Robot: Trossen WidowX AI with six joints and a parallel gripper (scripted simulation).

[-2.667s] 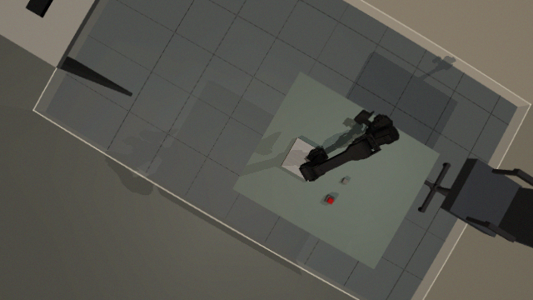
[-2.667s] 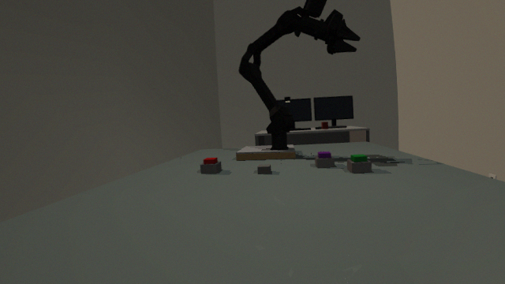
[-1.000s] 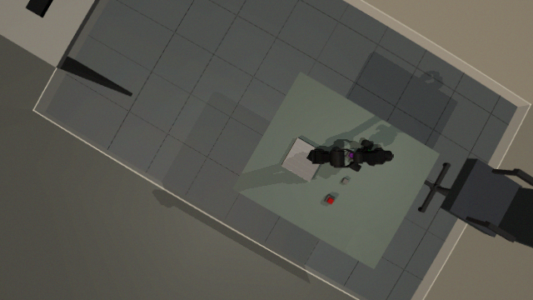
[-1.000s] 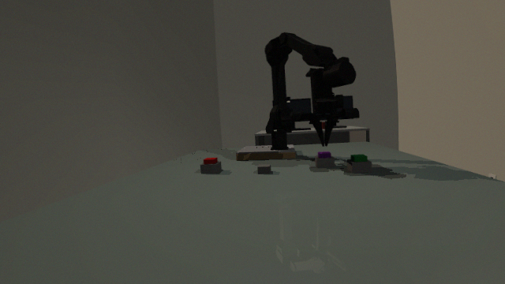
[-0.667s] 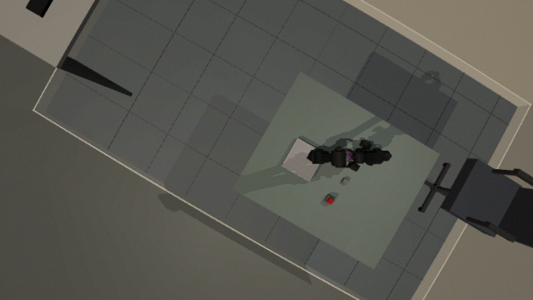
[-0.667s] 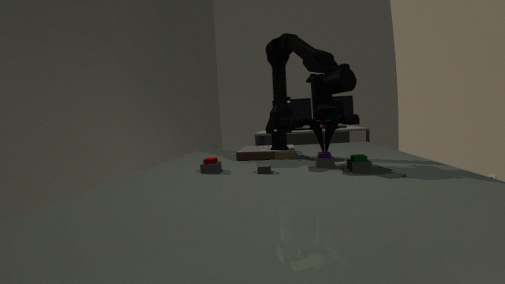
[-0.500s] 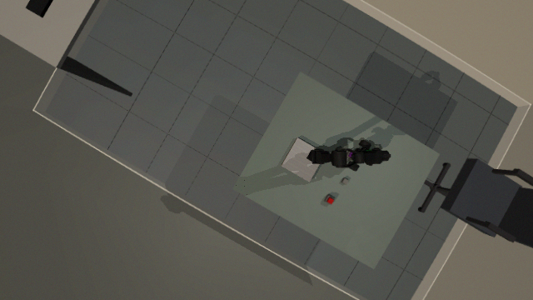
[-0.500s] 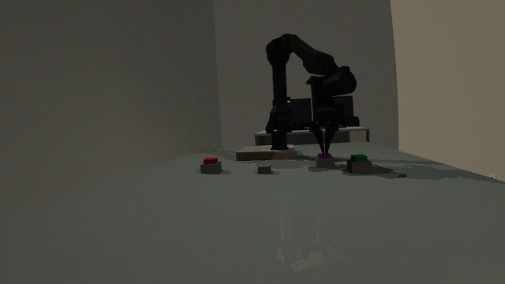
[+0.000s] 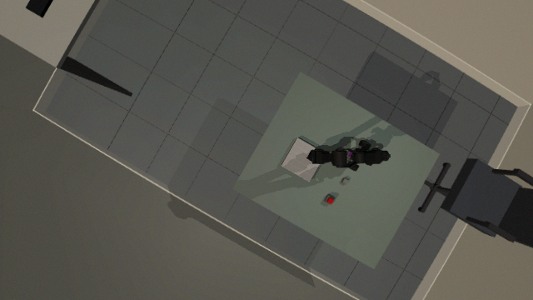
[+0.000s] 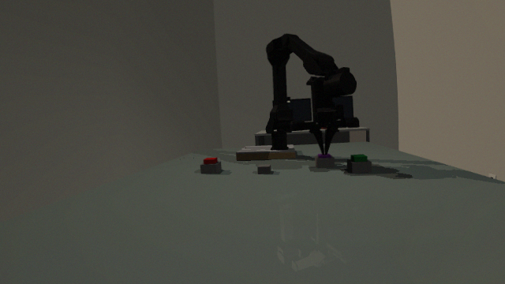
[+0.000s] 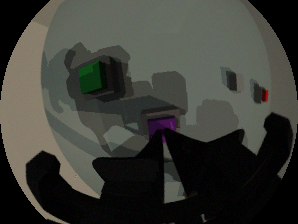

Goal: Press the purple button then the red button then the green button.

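My gripper tip is now 10 mm above the purple button. Round my gripper tip: green button (80 mm ahead, 70 mm to the left); small grey block (60 mm ahead, 170 mm to the right, 20 mm below); red button (30 mm ahead, 330 mm to the right).
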